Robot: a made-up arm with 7 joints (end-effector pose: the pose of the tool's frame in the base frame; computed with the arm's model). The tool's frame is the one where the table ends. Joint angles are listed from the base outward.
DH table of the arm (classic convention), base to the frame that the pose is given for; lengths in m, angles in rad. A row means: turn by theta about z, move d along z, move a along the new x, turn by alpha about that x. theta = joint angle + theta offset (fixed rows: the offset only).
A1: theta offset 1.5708; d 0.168; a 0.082; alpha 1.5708
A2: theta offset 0; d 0.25; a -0.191; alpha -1.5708
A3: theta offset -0.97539; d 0; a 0.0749; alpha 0
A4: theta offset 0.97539; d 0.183; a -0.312; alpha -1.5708
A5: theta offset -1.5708; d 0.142; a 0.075; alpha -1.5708
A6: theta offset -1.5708; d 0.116; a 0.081; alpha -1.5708
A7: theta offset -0.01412; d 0; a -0.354; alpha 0
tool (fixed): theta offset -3.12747; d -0.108; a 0; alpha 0
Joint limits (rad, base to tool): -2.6..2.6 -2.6..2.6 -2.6..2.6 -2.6..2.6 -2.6..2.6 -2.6..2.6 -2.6..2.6
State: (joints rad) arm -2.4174 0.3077 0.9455 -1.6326 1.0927 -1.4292 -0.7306
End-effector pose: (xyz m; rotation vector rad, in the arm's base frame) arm -0.2811 0.1001 0.4809 -1.8289 0.1815 -2.4513
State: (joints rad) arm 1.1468 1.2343 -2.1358 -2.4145 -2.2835 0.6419 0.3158
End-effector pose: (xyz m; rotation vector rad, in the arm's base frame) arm 0.6223 0.3550 0.1182 -0.5095 -1.0054 -1.0097
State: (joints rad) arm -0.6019 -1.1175 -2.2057 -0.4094 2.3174 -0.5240 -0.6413
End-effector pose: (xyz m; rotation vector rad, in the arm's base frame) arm 0.1785 0.1169 0.3899 1.2209 -1.3829 1.6585
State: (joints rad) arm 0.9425 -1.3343 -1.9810 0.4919 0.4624 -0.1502 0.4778
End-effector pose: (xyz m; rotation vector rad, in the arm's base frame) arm 0.0771 0.2009 0.5491 -1.1789 -1.0104 -0.3293
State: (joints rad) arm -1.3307 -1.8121 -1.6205 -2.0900 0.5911 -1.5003 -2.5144
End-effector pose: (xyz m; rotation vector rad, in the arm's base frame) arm 0.1719 -0.6145 -0.0008 0.2364 1.1090 -1.6110
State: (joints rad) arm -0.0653 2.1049 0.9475 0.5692 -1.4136 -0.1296 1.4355
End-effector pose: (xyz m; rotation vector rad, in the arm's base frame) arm 0.4251 -0.3513 -0.4002 -0.9656 1.6412 -0.8934
